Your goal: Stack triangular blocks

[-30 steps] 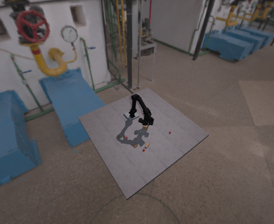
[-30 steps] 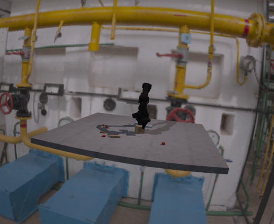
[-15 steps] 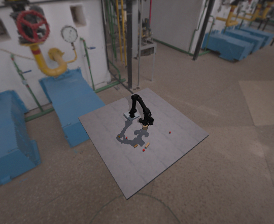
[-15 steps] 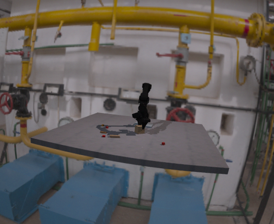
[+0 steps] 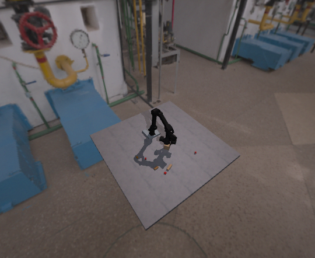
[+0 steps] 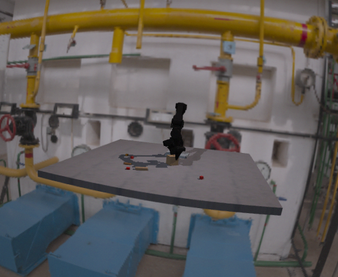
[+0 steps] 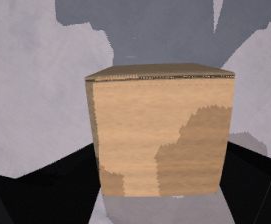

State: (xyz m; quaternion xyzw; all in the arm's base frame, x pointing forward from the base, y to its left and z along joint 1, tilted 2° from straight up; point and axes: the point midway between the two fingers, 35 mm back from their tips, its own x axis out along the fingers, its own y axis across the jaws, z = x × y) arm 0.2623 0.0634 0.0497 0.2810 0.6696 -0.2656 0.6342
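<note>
Right now my gripper tip is 10 mm below the triangular block.
</note>
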